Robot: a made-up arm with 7 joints.
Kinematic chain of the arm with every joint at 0, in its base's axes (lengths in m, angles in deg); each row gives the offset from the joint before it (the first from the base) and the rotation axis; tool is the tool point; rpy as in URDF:
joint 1: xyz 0.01 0.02 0.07 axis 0 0.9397 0.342
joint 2: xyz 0.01 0 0.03 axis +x
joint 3: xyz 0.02 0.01 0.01 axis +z
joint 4: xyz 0.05 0 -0.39 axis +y
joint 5: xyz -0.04 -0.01 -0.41 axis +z
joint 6: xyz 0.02 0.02 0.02 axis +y
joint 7: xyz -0.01 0 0.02 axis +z
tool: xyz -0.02 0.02 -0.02 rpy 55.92 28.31 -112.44
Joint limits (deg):
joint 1: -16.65..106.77
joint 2: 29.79..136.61
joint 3: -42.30..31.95
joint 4: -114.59..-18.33
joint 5: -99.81..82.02
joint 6: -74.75..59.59
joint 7: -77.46..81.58
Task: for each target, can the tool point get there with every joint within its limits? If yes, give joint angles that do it. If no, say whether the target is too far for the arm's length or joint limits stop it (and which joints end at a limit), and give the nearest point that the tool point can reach.
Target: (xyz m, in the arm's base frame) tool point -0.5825 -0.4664 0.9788
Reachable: no: too far | nearest point -0.7279 0.0409 0.2131 | short by 0.930 m
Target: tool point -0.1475 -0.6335 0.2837
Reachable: no: joint limits stop it (at a limit: joint 1, joint 2, joint 3, joint 4, joint 5, joint 7) | nearest point -0.3042 -0.1313 -0.2178 | short by 0.727 m
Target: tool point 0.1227 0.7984 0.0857
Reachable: yes | joints 56.38 103.95 -1.49 -28.02 -76.90 -25.92 -21.16
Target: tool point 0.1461 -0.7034 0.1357
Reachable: no: joint limits stop it (at a limit: joint 1, joint 2, joint 3, joint 4, joint 5, joint 6) | nearest point 0.3849 -0.1719 -0.1319 | short by 0.641 m
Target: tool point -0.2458 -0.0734 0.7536
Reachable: no: joint limits stop it (at a limit: joint 1, joint 2, joint 3, joint 6) | nearest point 0.2161 0.1378 0.7115 | short by 0.510 m
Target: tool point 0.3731 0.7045 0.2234
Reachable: yes | joints 36.83 123.04 -9.65 -45.59 -57.13 -36.62 65.75
